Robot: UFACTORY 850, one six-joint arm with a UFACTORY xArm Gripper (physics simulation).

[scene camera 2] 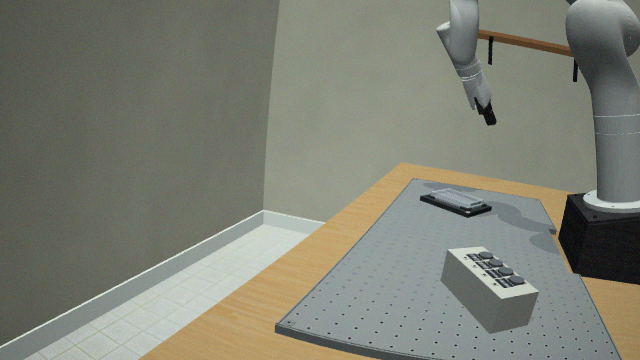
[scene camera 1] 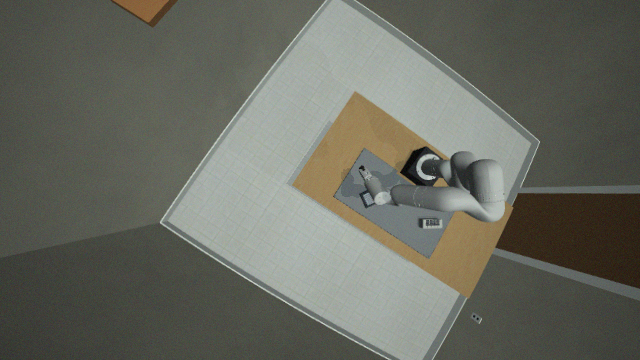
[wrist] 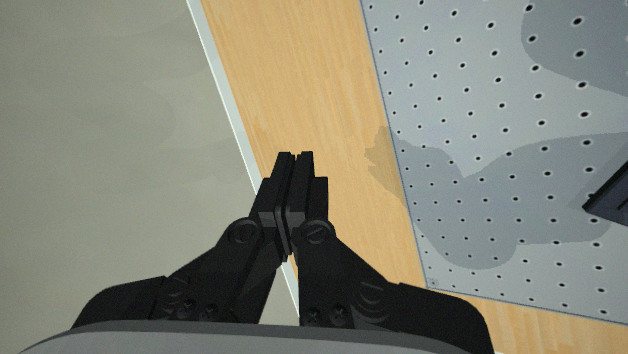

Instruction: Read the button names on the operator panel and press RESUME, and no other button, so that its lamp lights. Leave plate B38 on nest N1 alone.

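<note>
The operator panel (scene camera 1: 431, 223) (scene camera 2: 487, 290) is a pale box with several round grey buttons in a row on its top. Dark name labels sit beside the buttons, too small to read. No lamp looks lit. The plate (scene camera 1: 368, 198) (scene camera 2: 456, 198) lies in a black nest (scene camera 2: 468, 213) (wrist: 612, 207) at the far part of the grey board; its lettering cannot be read. My gripper (scene camera 1: 362, 169) (scene camera 2: 490, 121) (wrist: 299, 174) is shut and empty, high above the far end of the board, well away from the panel.
The grey perforated board (scene camera 1: 400, 225) (scene camera 2: 360, 280) (wrist: 500, 115) lies on the wooden table (scene camera 1: 325, 165) (scene camera 2: 240, 305) (wrist: 300, 75). The arm's black base (scene camera 1: 412, 167) (scene camera 2: 600, 245) stands beside the board. In the scene camera 1 view, the arm reaches over the board between base and nest.
</note>
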